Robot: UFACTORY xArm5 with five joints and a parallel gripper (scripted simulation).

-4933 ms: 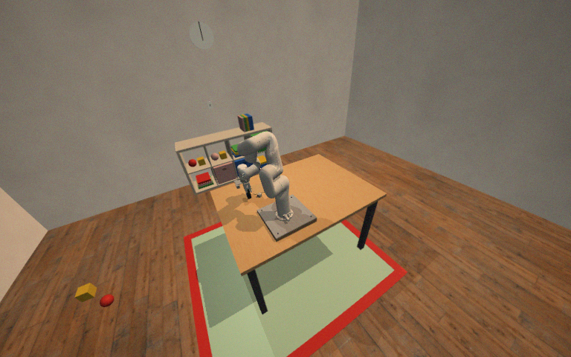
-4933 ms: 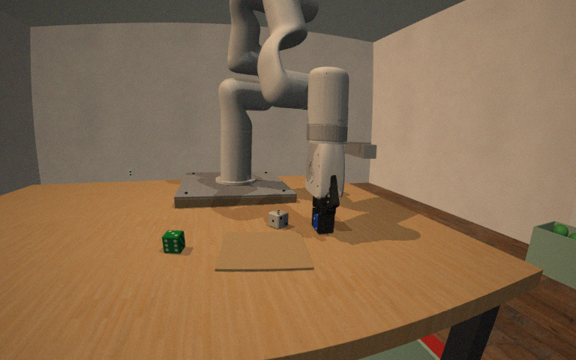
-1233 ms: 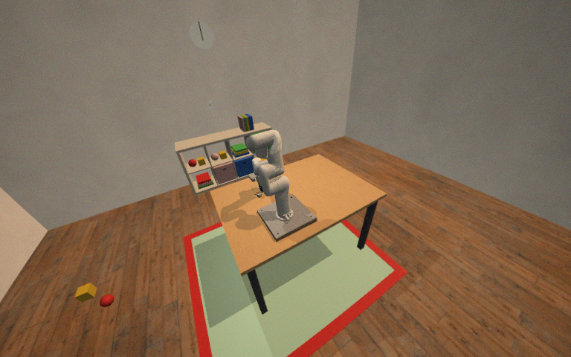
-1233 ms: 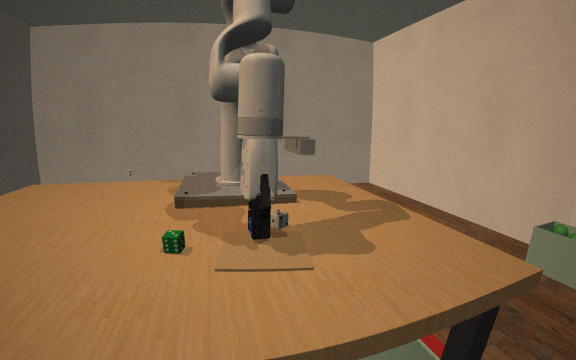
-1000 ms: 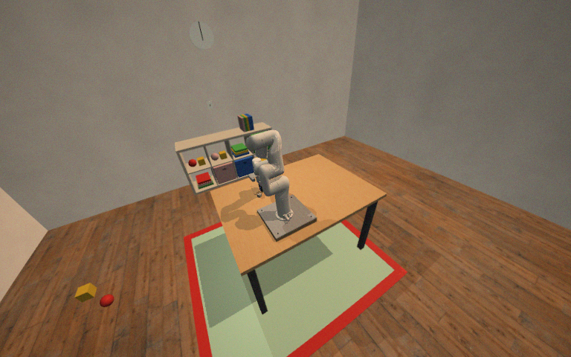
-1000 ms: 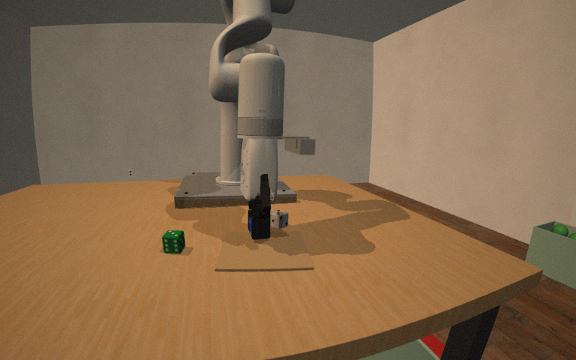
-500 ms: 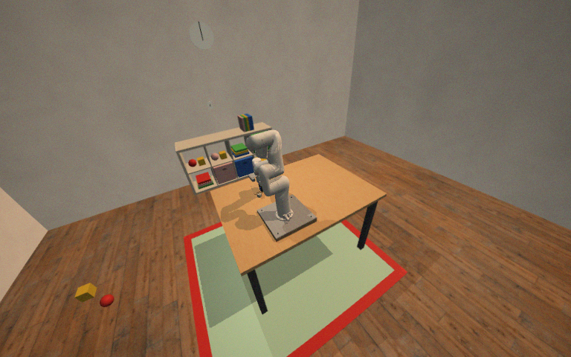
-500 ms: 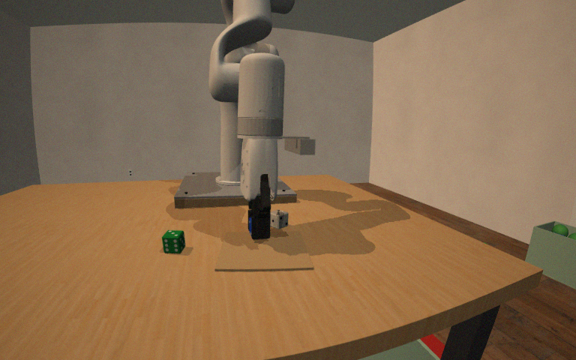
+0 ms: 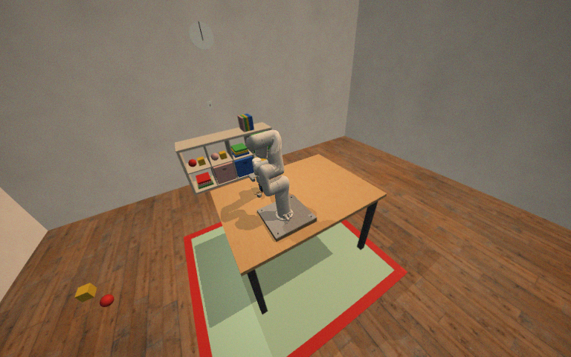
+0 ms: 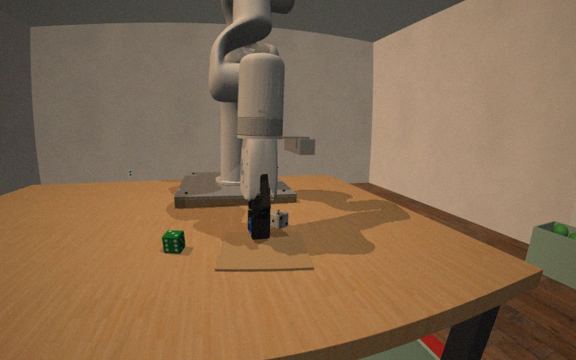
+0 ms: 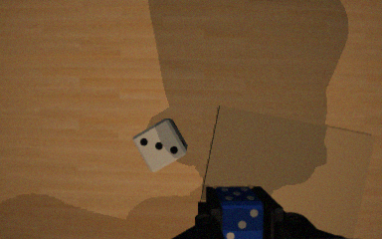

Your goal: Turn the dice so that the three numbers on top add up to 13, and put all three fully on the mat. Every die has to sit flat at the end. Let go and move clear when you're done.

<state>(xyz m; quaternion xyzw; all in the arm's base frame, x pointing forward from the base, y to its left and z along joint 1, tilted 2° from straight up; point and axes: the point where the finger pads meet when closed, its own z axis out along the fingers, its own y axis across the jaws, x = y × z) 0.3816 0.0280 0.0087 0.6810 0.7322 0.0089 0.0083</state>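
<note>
The blue die is 1 cm below my hand. Also, from my hand: green die 15 cm to the right, 3 cm ahead, 1 cm below; then white die 6 cm behind, 5 cm to the left, 1 cm below; then tan mat 5 cm ahead, 3 cm below.
</note>
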